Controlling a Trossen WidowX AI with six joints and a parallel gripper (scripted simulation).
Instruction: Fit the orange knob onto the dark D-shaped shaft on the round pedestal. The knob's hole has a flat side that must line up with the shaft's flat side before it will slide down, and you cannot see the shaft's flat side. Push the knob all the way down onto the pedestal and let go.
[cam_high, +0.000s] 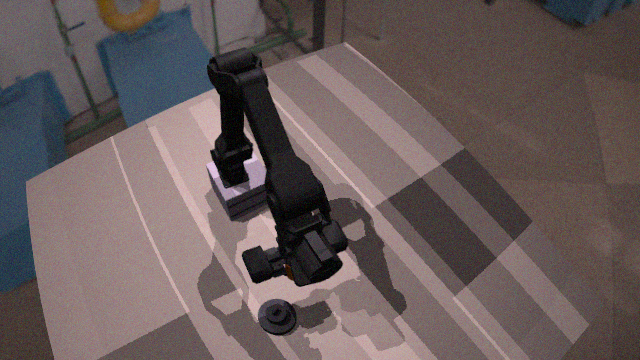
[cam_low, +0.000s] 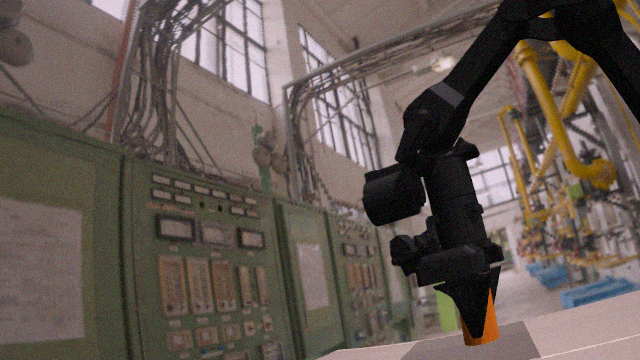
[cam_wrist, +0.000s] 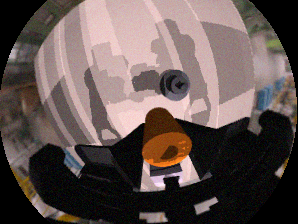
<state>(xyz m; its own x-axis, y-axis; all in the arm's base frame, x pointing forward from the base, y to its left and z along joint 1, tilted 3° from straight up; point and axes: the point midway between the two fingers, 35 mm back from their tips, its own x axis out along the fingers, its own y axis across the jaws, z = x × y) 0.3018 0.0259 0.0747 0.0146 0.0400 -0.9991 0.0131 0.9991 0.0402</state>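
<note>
My gripper tip is 4 cm short of the round pedestal, 7 cm to the left of it and 9 cm above it. Round my gripper tip: orange knob (2 cm above).
</note>
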